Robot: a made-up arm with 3 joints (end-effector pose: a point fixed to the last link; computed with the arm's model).
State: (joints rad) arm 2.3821 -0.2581 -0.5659
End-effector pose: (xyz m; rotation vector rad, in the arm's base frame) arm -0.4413 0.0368 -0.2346 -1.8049 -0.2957 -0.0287
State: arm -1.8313 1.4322 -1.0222
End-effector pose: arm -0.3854 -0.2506 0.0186 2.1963 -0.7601 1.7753
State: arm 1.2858 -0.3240 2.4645
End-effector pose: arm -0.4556 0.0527 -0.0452 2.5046 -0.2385 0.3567
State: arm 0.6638 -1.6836 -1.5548
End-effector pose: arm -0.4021 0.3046 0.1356 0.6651 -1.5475 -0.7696
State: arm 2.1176 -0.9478 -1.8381
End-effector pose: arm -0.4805 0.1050 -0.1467 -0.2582 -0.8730 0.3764
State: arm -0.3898 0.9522 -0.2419
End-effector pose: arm -0.5009 -0.0152 0.3263 0.5826 -0.0715 0.9646
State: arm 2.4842 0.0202 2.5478
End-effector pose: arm -0.4608 -0.0609 0.0090 1.2511 0.0007 -0.0216
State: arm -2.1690 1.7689 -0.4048
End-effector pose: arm -0.4247 -0.1967 -0.0676 1.7214 -1.6900 1.3911
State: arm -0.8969 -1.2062 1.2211
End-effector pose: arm -0.2748 0.0927 0.3128 -0.2838 1.0558 -0.5931
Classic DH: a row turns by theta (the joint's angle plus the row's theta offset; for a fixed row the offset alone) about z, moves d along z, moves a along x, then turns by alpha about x. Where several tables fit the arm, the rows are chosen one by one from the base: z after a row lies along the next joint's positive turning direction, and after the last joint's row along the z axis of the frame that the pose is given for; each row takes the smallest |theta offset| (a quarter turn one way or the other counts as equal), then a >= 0, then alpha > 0; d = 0 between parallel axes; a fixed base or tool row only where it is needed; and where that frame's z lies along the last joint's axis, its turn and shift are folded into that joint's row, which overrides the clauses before.
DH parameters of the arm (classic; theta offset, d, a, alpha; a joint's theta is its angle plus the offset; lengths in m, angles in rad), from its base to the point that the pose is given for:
base (fixed): -1.5708 0.079 0 1.5708
joint 1: 0 0.363 -0.102 -1.5708
joint 2: 0 0.136 -0.026 1.5708
joint 3: 0 0.098 -0.095 -1.5708
tool (fixed): 1.5708 0.078 0 0

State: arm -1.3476 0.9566 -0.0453
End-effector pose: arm -0.5154 -0.1930 0.2146 1.2780 -0.6260 0.8216
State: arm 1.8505 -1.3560 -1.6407
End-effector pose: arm -0.4410 0.1654 -0.1613 -0.1766 -1.3375 0.2362
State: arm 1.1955 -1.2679 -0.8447
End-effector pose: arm -0.3629 0.3158 -0.0166 -0.3023 -1.0854 -0.6665
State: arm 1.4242 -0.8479 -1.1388
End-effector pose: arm -0.4316 0.2773 -0.0541 -0.2681 -0.8153 -0.2427
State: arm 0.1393 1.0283 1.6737
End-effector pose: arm -0.4940 0.0705 0.1029 -1.6319 -0.8126 0.8427
